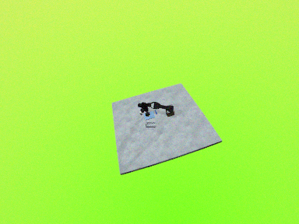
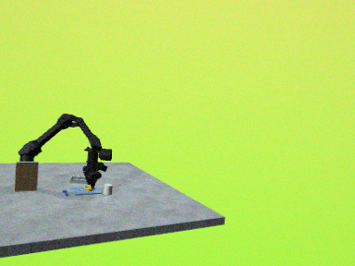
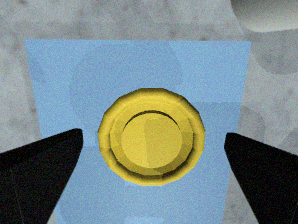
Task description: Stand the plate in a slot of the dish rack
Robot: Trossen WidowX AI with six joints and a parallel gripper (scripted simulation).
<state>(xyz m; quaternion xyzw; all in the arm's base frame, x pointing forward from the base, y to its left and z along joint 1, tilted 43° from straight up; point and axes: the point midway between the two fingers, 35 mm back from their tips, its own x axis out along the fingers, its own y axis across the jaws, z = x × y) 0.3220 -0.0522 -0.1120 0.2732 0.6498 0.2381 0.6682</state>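
Now: the yellow plate 10 mm below my gripper tip. The rest, counted from my gripper tip: blue mat (20 mm behind, 10 mm to the left, 20 mm below); then white cup (80 mm ahead, 70 mm to the right); then blue spoon (140 mm behind, 10 mm to the right, 20 mm below).
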